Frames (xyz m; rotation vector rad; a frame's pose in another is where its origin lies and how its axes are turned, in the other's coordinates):
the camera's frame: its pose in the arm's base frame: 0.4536 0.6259 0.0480 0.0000 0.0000 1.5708
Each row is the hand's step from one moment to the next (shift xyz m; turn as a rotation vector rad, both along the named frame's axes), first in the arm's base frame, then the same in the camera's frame.
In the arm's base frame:
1: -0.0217 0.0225 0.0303 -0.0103 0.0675 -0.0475
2: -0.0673 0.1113 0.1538 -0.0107 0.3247 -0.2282
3: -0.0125 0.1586 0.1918 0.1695 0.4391 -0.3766
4: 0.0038 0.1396 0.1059 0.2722 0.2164 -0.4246
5: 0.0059 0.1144 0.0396 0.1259 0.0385 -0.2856
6: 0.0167 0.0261 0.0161 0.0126 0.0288 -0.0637
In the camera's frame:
1: 0.0225 0.0217 0.0303 0.0675 0.0103 -0.0475
2: 0.1113 0.0673 0.1538 0.3247 0.0107 -0.2282
3: 0.1586 0.0125 0.1918 0.4391 -0.1695 -0.3766
4: 0.1396 -0.0038 0.1059 0.2164 -0.2722 -0.4246
5: 0.1144 -0.0059 0.0396 0.0385 -0.1259 -0.2856
6: 0.0261 -0.0167 0.0161 0.0288 -0.0126 -0.0637

